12 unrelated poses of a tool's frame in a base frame.
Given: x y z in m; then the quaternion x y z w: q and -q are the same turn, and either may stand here.
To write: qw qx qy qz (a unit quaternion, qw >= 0); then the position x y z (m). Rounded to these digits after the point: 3 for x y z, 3 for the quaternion.
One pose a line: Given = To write
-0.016 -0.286 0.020 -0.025 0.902 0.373 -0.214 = 0.214 0.025 -0.902 -0.373 -0.016 -0.286 0.020
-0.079 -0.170 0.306 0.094 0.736 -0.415 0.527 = 0.527 0.094 0.736 -0.415 -0.079 -0.170 0.306
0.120 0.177 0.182 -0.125 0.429 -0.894 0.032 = 0.032 -0.125 0.429 -0.894 0.120 0.177 0.182
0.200 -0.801 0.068 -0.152 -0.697 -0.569 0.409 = 0.409 -0.152 -0.697 -0.569 0.200 -0.801 0.068
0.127 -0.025 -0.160 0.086 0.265 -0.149 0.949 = 0.949 0.086 0.265 -0.149 0.127 -0.025 -0.160
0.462 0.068 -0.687 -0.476 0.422 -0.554 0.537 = 0.537 -0.476 0.422 -0.554 0.462 0.068 -0.687
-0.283 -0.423 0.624 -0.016 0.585 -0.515 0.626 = 0.626 -0.016 0.585 -0.515 -0.283 -0.423 0.624
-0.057 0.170 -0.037 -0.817 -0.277 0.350 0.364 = 0.364 -0.817 -0.277 0.350 -0.057 0.170 -0.037
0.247 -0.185 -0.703 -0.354 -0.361 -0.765 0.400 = 0.400 -0.354 -0.361 -0.765 0.247 -0.185 -0.703
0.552 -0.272 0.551 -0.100 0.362 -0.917 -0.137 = 0.137 0.100 -0.362 0.917 0.552 -0.272 0.551
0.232 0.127 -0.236 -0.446 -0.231 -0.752 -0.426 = 0.426 0.446 0.231 0.752 0.232 0.127 -0.236
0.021 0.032 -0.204 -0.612 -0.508 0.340 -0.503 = 0.503 0.612 0.508 -0.340 0.021 0.032 -0.204
